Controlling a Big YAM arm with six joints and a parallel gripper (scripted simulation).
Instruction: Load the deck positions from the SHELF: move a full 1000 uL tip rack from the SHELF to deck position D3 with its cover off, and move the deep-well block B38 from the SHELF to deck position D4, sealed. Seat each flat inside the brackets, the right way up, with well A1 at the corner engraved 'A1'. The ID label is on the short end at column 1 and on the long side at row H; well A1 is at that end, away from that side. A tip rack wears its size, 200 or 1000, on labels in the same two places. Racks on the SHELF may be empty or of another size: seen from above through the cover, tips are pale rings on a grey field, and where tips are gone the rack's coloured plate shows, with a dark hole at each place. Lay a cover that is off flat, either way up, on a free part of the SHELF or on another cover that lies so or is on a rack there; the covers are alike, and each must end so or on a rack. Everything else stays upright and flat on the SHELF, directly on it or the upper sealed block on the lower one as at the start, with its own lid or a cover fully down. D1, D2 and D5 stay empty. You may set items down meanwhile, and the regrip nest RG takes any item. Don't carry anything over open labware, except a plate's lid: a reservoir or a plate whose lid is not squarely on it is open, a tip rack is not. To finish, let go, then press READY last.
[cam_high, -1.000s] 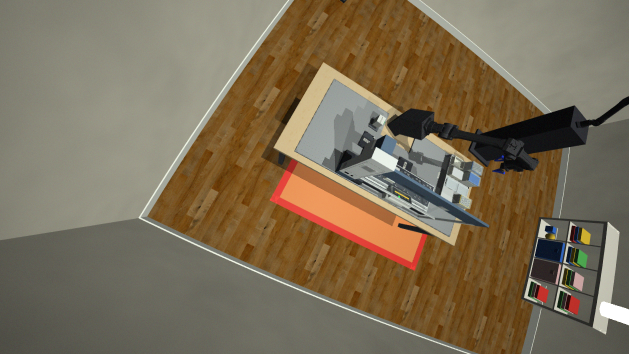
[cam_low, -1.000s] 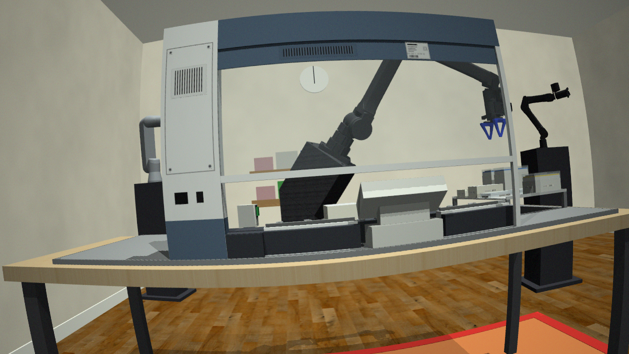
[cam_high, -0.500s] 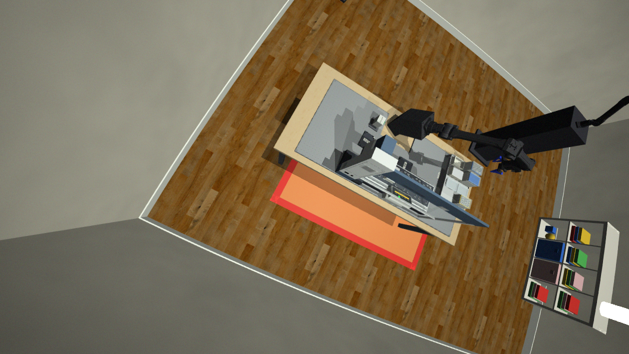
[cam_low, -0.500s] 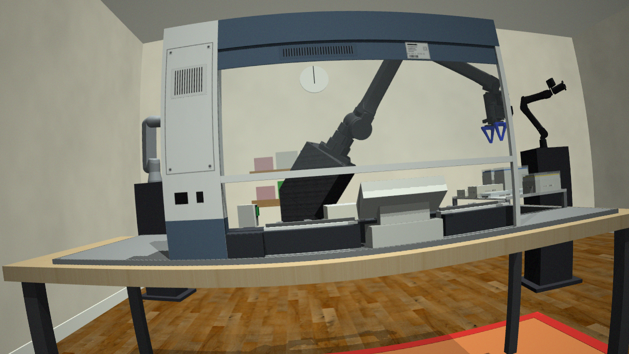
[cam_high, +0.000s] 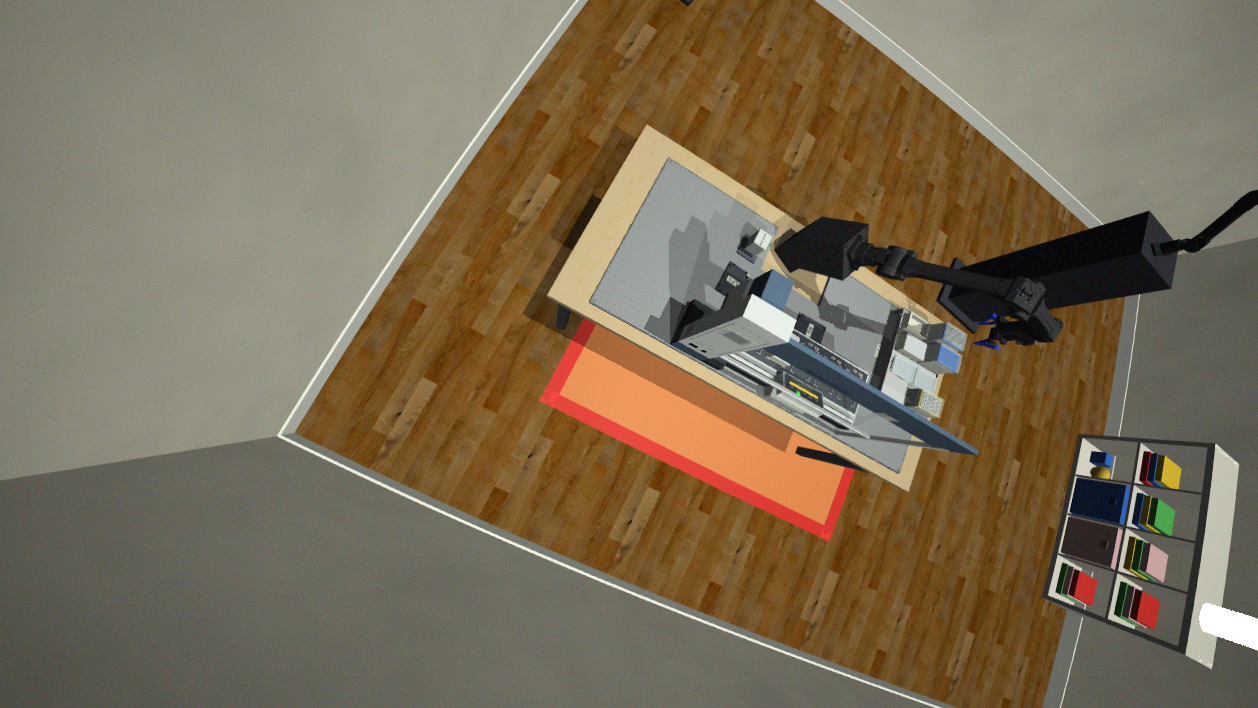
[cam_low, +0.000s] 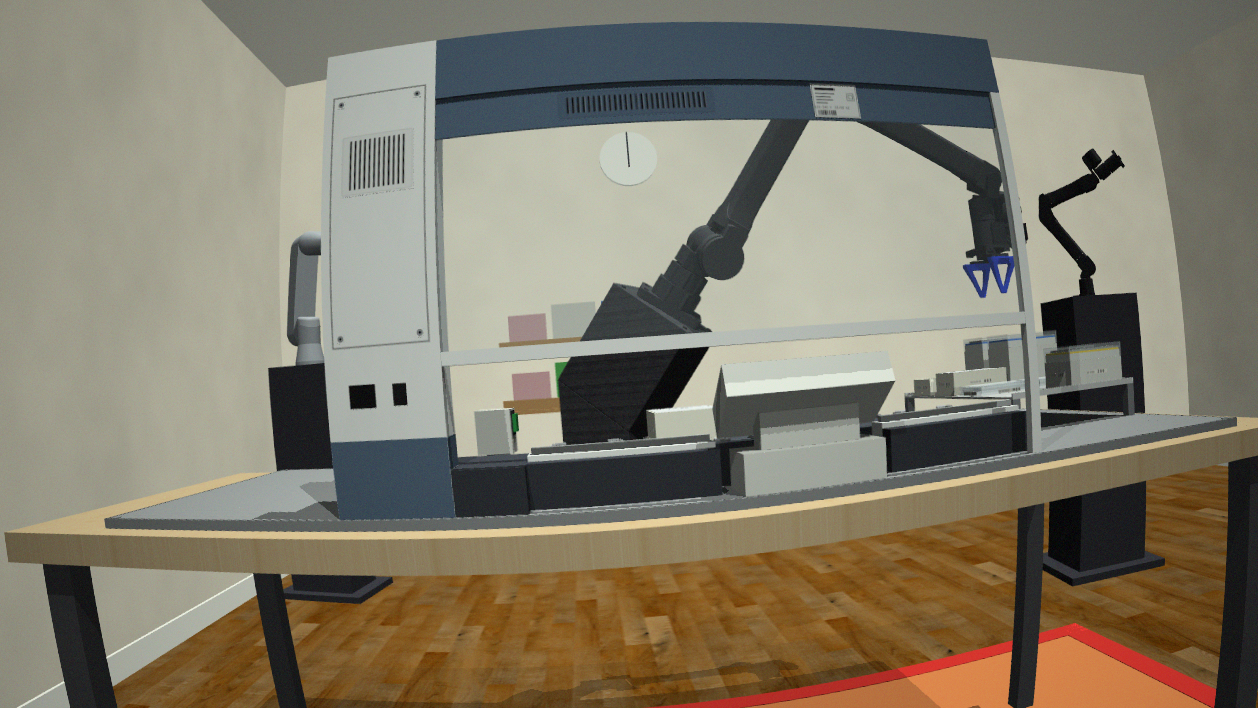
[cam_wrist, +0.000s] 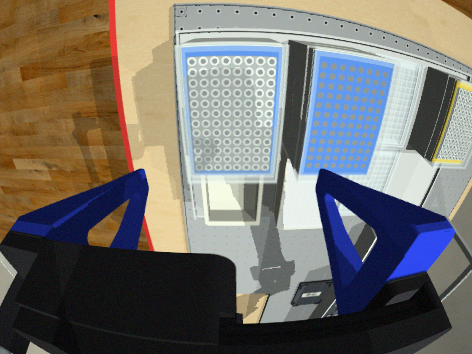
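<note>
Now: the blue tip rack 13 cm below my hand, 1 cm to the right of it and 1 cm ahead of it. The rest, counted from my hand: shelf label (26 cm below, 20 cm to the right, 20 cm ahead); then pale reservoir (19 cm below, 13 cm to the right, 2 cm ahead); then shelf (20 cm below, 17 cm ahead, 4 cm to the right).
</note>
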